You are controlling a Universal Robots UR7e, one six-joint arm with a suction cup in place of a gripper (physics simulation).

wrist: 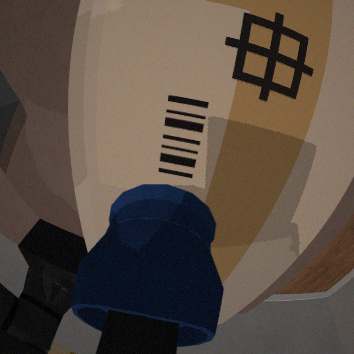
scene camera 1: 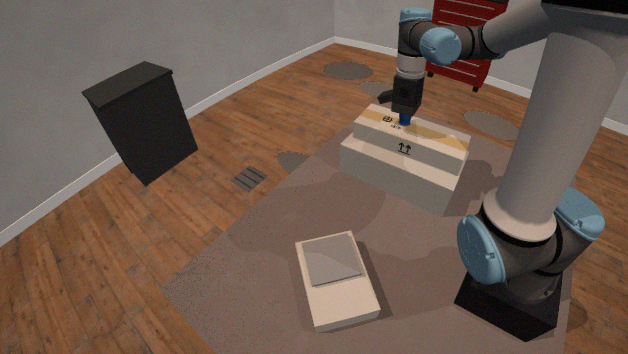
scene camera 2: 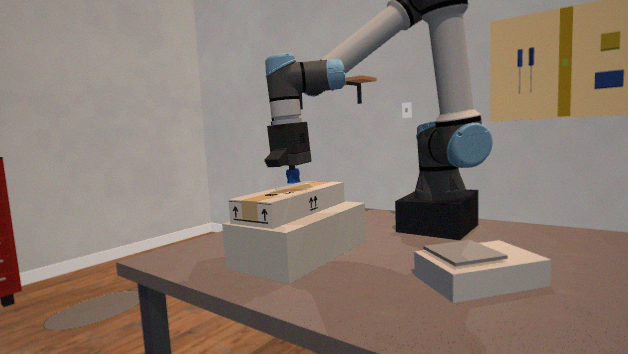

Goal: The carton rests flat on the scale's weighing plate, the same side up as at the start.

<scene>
A carton [scene camera 1: 443, 148]: 82 cm from the lens. A scale [scene camera 1: 339, 292] is 64 cm from the lens. The marked spots on the carton and the scale are 47 cm apart.
</scene>
